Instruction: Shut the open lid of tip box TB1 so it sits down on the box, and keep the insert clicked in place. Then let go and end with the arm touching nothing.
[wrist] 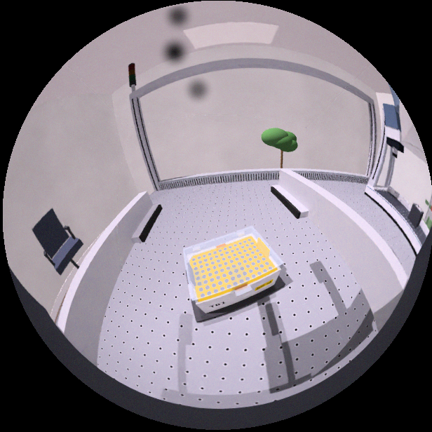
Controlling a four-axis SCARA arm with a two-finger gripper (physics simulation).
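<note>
Tip box TB1 (227, 301) stands on the perforated table in the lower middle of the wrist view, with its label side toward the bottom of the view. Its clear lid (253, 232) appears to lie down over the box top, with its pale rim around the edges. The yellow insert (234, 268) shows inside and looks level, with orange clips at its front and back edges. My gripper (213, 187) is open and empty, its dark-padded fingers wide apart. The fingers look clear of the box. Fine gaps under the lid's edge are too small to tell.
The perforated table (150, 345) carries dark shadows of the arm beside and in front of the box. A tree (276, 137) stands beyond the far edge, a dark chair (54, 239) is at the left, and a signal light (132, 74) is at the upper left.
</note>
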